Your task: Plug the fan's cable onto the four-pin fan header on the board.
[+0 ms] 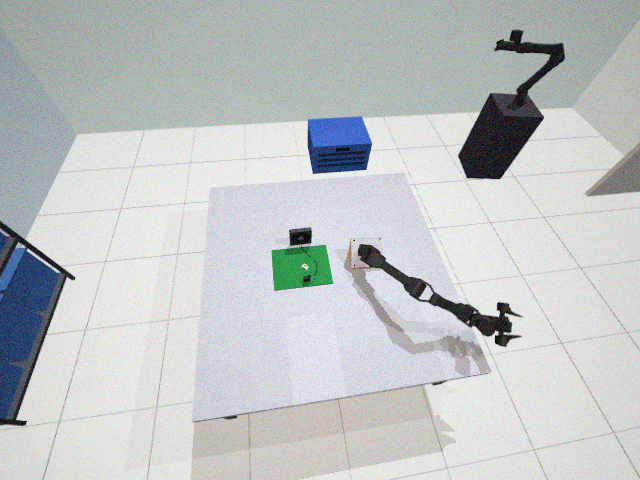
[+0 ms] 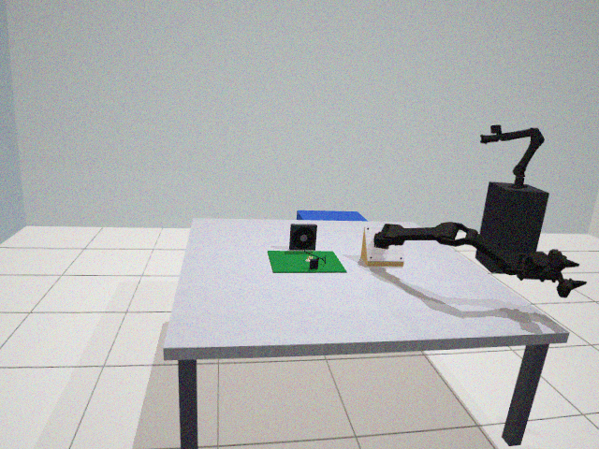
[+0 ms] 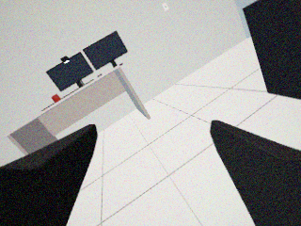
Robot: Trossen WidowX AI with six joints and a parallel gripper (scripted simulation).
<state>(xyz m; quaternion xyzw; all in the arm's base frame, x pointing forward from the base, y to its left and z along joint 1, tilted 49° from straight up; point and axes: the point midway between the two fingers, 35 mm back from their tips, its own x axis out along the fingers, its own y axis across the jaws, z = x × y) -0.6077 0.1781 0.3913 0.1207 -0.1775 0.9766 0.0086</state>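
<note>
Now: gripper tip 95 cm short of the dark fan plug, 28 cm to the left of it and 13 cm above it. Also, from my gripper tip: green board (98 cm ahead, 37 cm to the right, 16 cm below); black fan (99 cm ahead, 52 cm to the right, 9 cm below); white four-pin header (96 cm ahead, 36 cm to the right, 15 cm below).
</note>
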